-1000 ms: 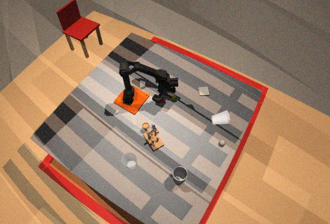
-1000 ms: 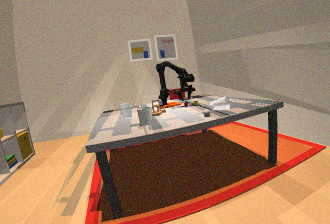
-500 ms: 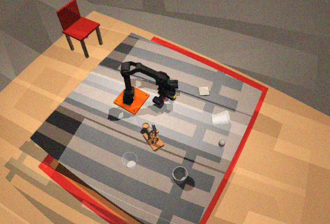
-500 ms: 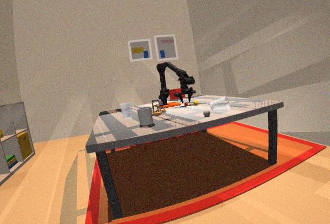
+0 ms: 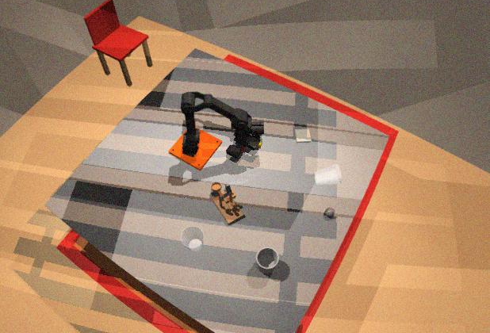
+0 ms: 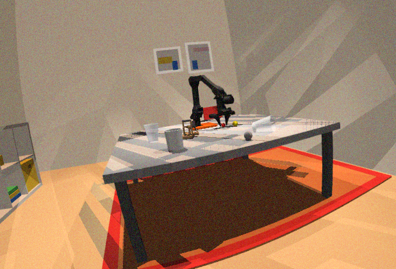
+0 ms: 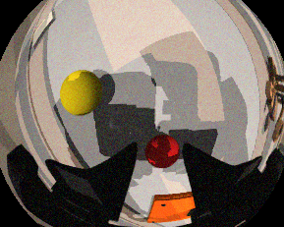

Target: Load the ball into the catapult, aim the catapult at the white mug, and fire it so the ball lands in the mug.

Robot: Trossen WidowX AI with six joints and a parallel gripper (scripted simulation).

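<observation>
My gripper tip is now 270 mm to the left of the wooden catapult, 40 mm below it and 30 mm short of it. The rest, counted from my gripper tip: red ball 10 mm above; yellow ball 60 mm to the left, 60 mm ahead, 10 mm above; pad 260 mm ahead, 200 mm to the left.
</observation>
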